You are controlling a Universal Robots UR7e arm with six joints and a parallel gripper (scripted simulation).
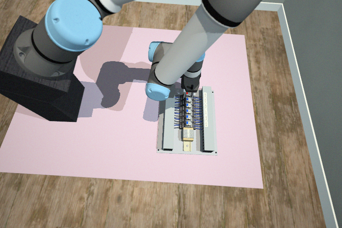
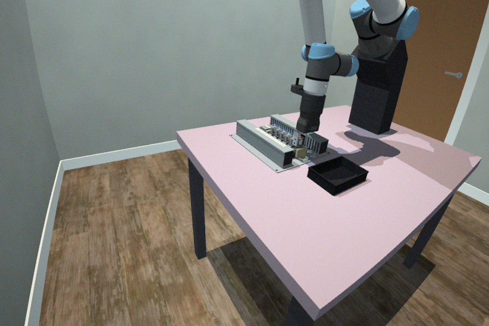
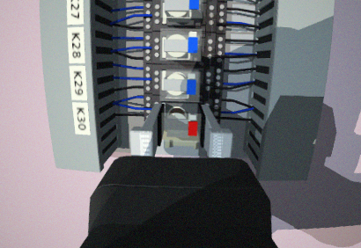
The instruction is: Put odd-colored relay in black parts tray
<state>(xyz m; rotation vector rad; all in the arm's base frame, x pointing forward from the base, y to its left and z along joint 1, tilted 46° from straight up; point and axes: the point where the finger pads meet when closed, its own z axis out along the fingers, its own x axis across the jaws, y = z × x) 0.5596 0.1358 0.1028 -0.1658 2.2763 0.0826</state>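
Now: hand 10 mm above the red-button relay. Round my hand: black parts tray: 170 mm to the left, 50 mm below, 50 mm behind; grey relay panel: 100 mm to the right, 30 mm below, 20 mm ahead.
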